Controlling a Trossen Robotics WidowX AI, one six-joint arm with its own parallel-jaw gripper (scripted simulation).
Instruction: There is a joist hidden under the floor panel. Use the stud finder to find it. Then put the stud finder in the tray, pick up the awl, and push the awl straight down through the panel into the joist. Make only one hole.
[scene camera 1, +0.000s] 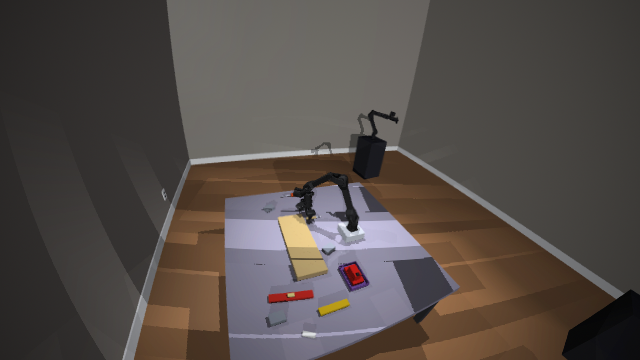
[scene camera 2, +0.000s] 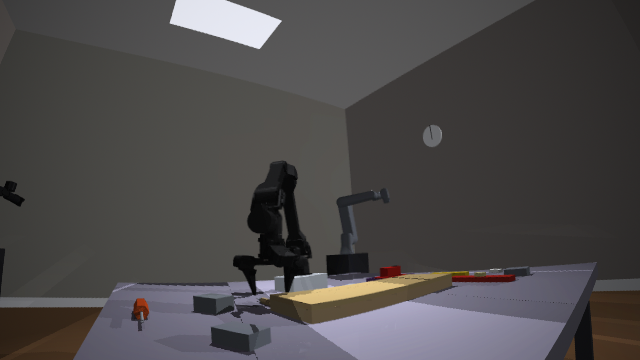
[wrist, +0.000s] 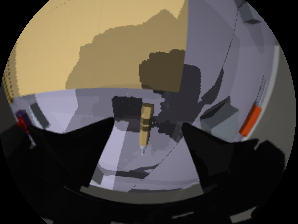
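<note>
Holding nothing, open: my gripper (scene camera 2: 271, 294), (wrist: 149, 123).
</note>
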